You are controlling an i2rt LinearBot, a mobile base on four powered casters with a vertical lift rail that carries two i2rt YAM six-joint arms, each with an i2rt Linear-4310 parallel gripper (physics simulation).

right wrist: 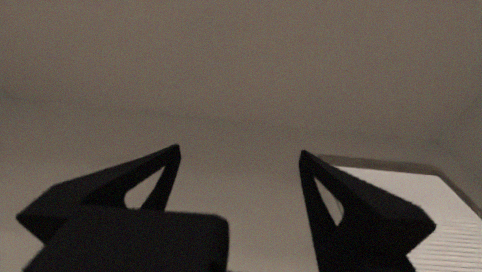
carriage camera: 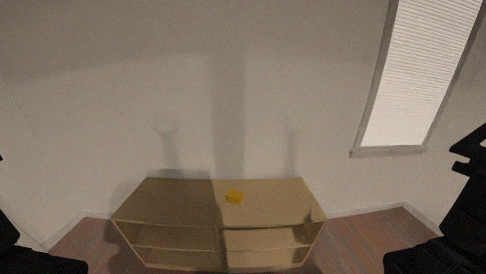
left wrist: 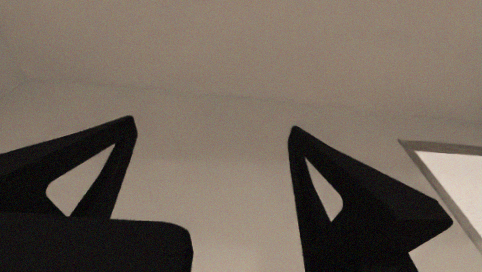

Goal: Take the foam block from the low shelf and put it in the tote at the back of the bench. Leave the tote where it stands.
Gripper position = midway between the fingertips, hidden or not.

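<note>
There is a low shelf unit (carriage camera: pixel 164 218) in the scene. As for my own hands, I see my left gripper (left wrist: pixel 214 129), and my right gripper (right wrist: pixel 239 153) is visible to me too.
</note>
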